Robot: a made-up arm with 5 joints.
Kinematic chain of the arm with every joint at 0, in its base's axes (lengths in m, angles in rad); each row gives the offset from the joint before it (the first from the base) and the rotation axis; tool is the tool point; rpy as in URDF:
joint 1: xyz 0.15 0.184 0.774 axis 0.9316 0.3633 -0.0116
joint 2: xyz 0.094 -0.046 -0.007 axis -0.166 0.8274 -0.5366
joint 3: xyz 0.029 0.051 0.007 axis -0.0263 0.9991 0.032
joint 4: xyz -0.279 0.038 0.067 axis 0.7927 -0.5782 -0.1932
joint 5: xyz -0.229 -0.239 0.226 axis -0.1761 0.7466 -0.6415
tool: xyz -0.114 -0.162 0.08 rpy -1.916 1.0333 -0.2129
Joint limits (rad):
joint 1: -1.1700..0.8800
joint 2: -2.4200..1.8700
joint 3: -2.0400..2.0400
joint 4: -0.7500..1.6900
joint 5: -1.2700..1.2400
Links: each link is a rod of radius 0.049 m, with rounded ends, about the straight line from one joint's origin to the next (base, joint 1, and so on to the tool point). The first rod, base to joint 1, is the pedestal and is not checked.
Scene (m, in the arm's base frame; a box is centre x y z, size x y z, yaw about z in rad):
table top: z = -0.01
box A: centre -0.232 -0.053 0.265 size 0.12 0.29 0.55 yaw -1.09
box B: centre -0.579 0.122 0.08 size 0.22 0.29 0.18 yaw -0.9
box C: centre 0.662 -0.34 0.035 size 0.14 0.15 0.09 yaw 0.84
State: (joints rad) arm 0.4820 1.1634 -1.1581 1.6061 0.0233
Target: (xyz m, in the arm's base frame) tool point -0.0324 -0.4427 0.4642
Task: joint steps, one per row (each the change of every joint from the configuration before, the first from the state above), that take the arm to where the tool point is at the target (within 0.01 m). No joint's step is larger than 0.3 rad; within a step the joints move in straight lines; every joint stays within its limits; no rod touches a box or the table.
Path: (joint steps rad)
1: 0.1990 0.0319 -0.0335 0.0419 -0.0298
2: 0.1990 0.0318 -0.0335 0.0420 -0.0299
3: -0.2929 -0.1160 -0.0107 0.0000 0.0118
4: -0.2928 -0.1161 -0.0107 0.0000 0.0117
5: -0.2929 -0.1161 -0.0107 0.0000 0.0117
6: -0.2928 -0.1160 -0.0107 0.0000 0.0117
7: -0.2929 -0.1161 -0.0106 0.0000 0.0117
8: -0.2928 -0.1161 -0.0107 0.0000 0.0117
9: -0.2929 -0.1160 -0.0107 0.0000 0.0117
10: 0.1383 0.2882 -0.1123 -0.1134 -0.1345
11: 0.1383 0.2882 -0.1123 -0.1135 -0.1344
12: 0.1383 0.2883 -0.1122 -0.1134 -0.1345

